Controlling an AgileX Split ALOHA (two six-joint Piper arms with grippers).
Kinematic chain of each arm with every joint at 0, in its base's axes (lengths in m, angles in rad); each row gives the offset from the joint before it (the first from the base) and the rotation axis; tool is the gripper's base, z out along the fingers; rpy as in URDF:
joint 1: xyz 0 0 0.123 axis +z
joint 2: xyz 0 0 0 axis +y
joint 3: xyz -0.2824 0 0.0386 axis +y
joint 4: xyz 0.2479 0 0.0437 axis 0.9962 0 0.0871
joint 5: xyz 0 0 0 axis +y
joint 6: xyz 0.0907 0 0.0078 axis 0.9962 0 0.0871
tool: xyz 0 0 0 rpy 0 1.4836 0
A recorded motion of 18 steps. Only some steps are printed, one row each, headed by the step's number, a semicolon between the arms.
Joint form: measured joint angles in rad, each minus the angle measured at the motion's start. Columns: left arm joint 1, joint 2, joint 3, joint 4, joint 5, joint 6; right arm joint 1, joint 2, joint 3, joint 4, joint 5, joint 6.
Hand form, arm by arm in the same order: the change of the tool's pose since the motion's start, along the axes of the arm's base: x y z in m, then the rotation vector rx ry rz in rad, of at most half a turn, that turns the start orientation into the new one. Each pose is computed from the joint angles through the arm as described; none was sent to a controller.
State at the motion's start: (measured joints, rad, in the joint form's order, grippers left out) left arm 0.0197 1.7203 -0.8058 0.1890 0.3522 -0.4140; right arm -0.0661 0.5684 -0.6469 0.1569 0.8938 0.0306
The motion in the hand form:
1: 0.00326 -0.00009 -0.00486 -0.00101 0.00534 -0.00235; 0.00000 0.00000 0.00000 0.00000 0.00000 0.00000
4: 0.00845 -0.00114 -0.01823 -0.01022 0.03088 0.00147; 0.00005 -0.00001 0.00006 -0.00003 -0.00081 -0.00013
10: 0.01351 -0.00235 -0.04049 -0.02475 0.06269 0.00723; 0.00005 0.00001 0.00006 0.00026 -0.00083 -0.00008
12: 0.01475 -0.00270 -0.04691 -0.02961 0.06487 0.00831; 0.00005 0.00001 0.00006 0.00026 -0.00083 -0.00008
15: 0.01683 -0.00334 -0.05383 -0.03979 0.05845 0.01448; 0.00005 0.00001 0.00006 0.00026 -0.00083 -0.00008
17: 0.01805 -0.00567 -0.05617 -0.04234 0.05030 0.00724; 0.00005 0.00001 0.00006 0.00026 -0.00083 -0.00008
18: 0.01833 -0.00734 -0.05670 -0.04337 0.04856 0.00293; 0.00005 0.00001 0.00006 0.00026 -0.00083 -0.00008
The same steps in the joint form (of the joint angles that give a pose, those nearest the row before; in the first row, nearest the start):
1: 0.0000 0.0229 -0.0080 0.0000 -0.0098 0.0012; 0.0000 0.0000 0.0000 0.0000 0.0000 0.0000
4: -0.0020 0.0772 -0.0212 -0.0100 -0.0254 0.0011; 0.0000 0.0000 0.0000 0.0000 -0.0008 0.0000
10: -0.0030 0.1579 -0.0301 -0.0239 -0.0658 0.0011; 0.0000 0.0000 0.0000 0.0003 -0.0008 0.0000
12: -0.0030 0.1802 -0.0303 -0.0276 -0.0858 0.0012; 0.0000 0.0000 0.0000 0.0003 -0.0008 0.0000
15: -0.0030 0.2053 -0.0312 -0.0386 -0.1166 0.0011; 0.0000 0.0000 0.0000 0.0003 -0.0008 0.0000
17: -0.0096 0.2143 -0.0312 -0.0398 -0.1341 0.0011; 0.0000 0.0000 0.0000 0.0003 -0.0008 0.0000
18: -0.0146 0.2163 -0.0312 -0.0410 -0.1379 0.0011; 0.0000 0.0000 0.0000 0.0003 -0.0008 0.0000

